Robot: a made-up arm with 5 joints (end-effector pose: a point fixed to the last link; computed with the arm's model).
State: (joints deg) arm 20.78 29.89 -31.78 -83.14 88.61
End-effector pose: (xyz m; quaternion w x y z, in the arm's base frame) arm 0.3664 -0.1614 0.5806 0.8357 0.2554 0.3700 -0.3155
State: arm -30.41 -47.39 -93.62 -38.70 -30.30
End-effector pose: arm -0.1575 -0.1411 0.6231 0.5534 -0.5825 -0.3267 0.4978
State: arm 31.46 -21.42 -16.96 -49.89 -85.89
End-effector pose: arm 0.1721 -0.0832 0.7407 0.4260 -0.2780 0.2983 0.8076
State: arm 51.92 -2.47 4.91 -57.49 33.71
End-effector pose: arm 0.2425 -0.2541 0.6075 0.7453 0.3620 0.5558 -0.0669
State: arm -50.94 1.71 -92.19 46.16 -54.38
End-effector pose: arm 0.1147 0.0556 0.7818 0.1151 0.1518 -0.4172 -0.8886
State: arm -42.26 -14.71 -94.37 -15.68 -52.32
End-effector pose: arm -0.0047 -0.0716 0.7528 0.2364 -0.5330 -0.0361 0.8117
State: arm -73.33 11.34 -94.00 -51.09 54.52
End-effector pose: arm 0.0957 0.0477 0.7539 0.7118 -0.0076 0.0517 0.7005
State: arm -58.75 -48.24 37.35 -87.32 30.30
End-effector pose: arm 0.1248 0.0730 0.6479 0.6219 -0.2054 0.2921 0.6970
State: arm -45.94 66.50 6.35 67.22 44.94
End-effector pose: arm 0.2159 0.1229 0.2046 0.6472 0.0999 -0.6402 0.4016
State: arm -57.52 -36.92 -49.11 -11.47 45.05
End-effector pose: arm 0.0539 -0.0525 0.7875 0.7074 -0.1480 0.3260 0.6094
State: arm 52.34 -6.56 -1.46 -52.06 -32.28
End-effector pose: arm 0.2309 -0.2189 0.6541 0.7426 0.1791 0.4533 0.4593
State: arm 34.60 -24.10 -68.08 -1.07 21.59
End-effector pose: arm 0.0583 -0.0176 0.7922 0.9130 0.0629 0.3906 0.0998
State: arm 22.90 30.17 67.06 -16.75 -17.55
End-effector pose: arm 0.2255 -0.0806 0.2662 0.2674 -0.7324 -0.5538 -0.2923
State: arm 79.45 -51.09 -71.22 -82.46 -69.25
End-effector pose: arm 0.0387 0.1744 0.6252 0.4171 -0.7700 0.4702 -0.1099
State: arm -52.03 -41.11 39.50 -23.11 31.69
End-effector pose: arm 0.1890 0.1325 0.5952 0.3375 -0.2220 0.7991 0.4453
